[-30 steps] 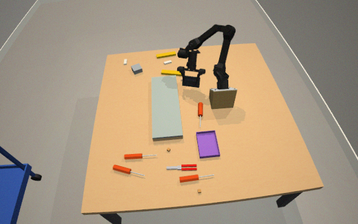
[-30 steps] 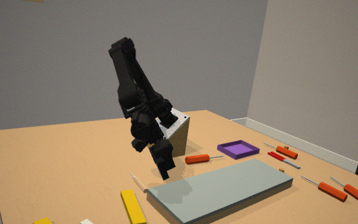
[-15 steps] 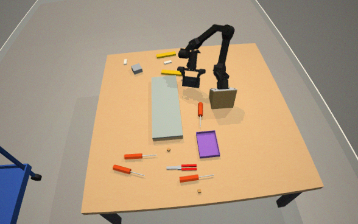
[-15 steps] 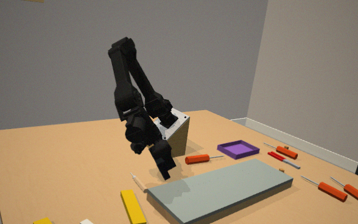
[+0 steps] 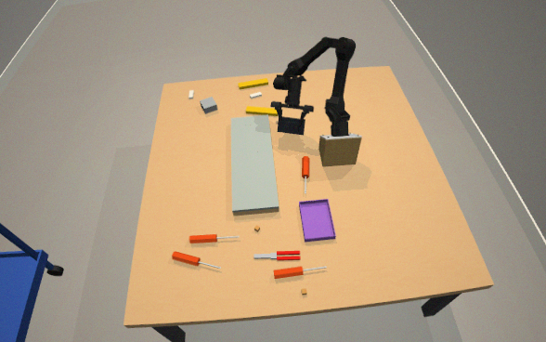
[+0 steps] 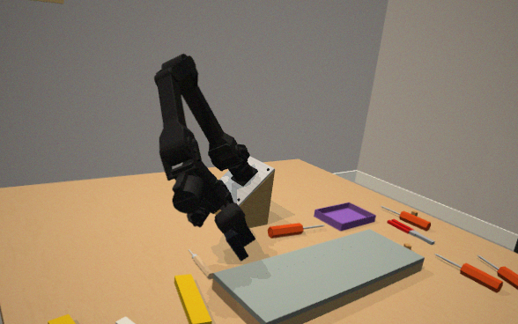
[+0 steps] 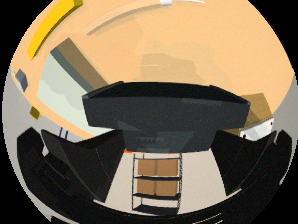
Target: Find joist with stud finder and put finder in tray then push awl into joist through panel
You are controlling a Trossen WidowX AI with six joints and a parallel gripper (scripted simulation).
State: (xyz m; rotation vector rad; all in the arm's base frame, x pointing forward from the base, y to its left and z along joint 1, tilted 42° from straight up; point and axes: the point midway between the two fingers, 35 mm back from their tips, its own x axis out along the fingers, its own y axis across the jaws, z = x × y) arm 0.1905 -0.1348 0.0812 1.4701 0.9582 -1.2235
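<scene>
Right now the awl is 110 mm to the right of my gripper tip, 70 mm below it and 20 mm behind it. Also, from my gripper tip: purple tray: 450 mm to the left, 70 mm below, 60 mm behind; then stud finder: 10 mm to the left, 10 mm behind; then grey cube: 390 mm ahead, 260 mm to the right, 60 mm below.
</scene>
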